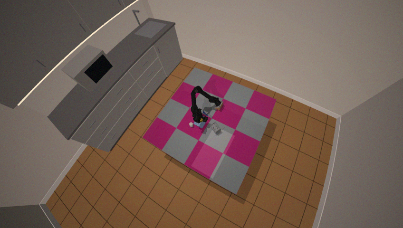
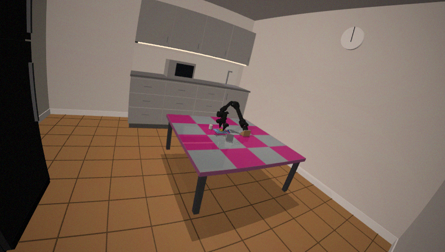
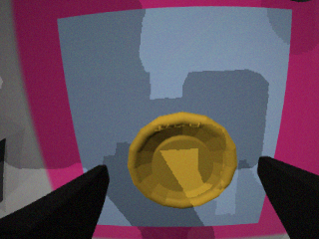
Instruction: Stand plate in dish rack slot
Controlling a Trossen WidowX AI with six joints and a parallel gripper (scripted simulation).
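The yellow plate lies 1 cm below my gripper tip. Round my gripper tip: blue mat: 1 cm ahead, 2 cm below; blue spoon: 11 cm behind, 1 cm to the left, 2 cm below; small white cup: 10 cm ahead, 8 cm to the right.
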